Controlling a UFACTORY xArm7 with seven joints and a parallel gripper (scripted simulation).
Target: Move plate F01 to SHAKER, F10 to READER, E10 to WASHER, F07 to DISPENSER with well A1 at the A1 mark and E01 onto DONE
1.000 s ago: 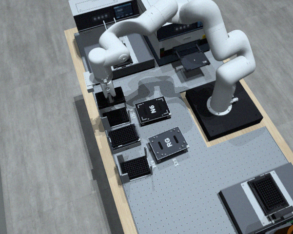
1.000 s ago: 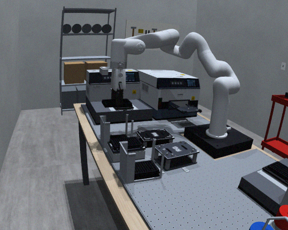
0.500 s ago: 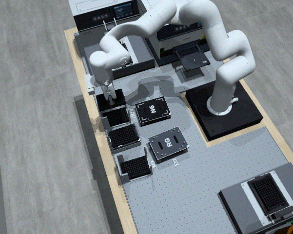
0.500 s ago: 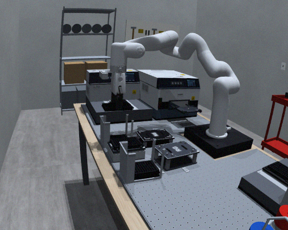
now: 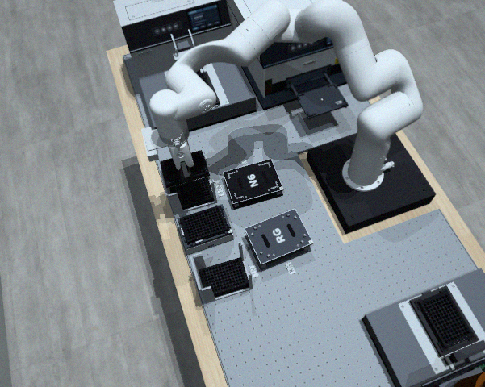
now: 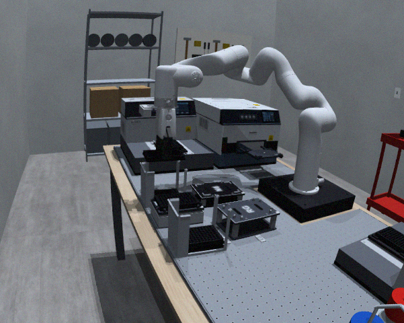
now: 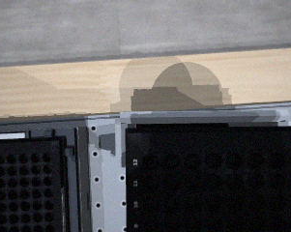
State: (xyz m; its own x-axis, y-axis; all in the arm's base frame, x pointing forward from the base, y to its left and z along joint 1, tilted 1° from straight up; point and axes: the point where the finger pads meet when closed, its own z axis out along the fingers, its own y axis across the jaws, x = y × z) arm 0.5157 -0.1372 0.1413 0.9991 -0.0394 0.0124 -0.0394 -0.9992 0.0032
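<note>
The done label is 90 mm behind my hand and 180 mm below it. Round my hand: regrip nest RG (190 mm behind, 250 mm to the left, 120 mm below); recovery nest N6 (190 mm behind, 40 mm to the left, 140 mm below).
</note>
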